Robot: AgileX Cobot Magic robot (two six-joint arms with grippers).
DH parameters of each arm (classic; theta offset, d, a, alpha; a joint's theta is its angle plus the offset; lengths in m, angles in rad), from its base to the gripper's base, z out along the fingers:
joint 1: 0 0.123 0 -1.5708
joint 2: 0.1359 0 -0.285 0
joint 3: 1.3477 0 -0.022 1.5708
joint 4: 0 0.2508 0 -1.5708
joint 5: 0 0 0.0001 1.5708
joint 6: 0 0.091 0 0
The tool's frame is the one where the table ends.
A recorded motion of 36 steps. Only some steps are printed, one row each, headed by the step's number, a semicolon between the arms.
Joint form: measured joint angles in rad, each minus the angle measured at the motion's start. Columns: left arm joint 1, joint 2, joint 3, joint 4, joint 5, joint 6; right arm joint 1, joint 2, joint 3, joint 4, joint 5, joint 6.
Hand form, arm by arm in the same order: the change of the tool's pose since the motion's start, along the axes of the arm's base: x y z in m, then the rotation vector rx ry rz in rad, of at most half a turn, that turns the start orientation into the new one. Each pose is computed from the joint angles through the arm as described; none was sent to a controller.
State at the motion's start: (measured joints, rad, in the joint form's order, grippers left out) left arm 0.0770 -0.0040 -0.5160 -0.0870 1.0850 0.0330; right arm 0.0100 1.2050 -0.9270 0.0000 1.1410 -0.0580
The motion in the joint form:
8: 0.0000 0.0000 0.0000 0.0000 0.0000 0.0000; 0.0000 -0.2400 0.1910 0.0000 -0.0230 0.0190
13: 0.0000 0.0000 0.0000 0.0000 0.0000 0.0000; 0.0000 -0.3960 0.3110 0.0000 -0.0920 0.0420
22: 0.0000 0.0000 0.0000 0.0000 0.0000 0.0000; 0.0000 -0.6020 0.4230 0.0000 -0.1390 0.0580
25: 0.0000 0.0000 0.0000 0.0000 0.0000 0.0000; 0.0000 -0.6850 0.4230 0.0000 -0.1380 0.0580
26: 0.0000 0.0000 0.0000 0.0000 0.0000 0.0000; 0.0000 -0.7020 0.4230 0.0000 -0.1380 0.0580
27: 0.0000 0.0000 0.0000 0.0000 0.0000 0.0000; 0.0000 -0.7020 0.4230 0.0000 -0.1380 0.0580
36: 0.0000 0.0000 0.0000 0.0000 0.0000 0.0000; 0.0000 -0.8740 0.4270 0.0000 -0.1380 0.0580
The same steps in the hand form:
8: 0.0000 0.0000 0.0000 0.0000 0.0000 0.0000; -0.0568 -0.0006 -0.0093 0.0059 -0.0719 -0.0183
13: 0.0000 0.0000 0.0000 0.0000 0.0000 0.0000; -0.0855 -0.0009 -0.0200 0.0153 -0.1768 -0.0398
22: 0.0000 0.0000 0.0000 0.0000 0.0000 0.0000; -0.1185 -0.0012 -0.0294 0.0258 -0.3177 -0.0537
25: 0.0000 0.0000 0.0000 0.0000 0.0000 0.0000; -0.1300 -0.0013 -0.0226 0.0288 -0.3996 -0.0529
26: 0.0000 0.0000 0.0000 0.0000 0.0000 0.0000; -0.1324 -0.0013 -0.0213 0.0294 -0.4166 -0.0527
27: 0.0000 0.0000 0.0000 0.0000 0.0000 0.0000; -0.1324 -0.0013 -0.0213 0.0294 -0.4166 -0.0527
36: 0.0000 0.0000 0.0000 0.0000 0.0000 0.0000; -0.1577 -0.0016 -0.0119 0.0357 -0.5845 -0.0507

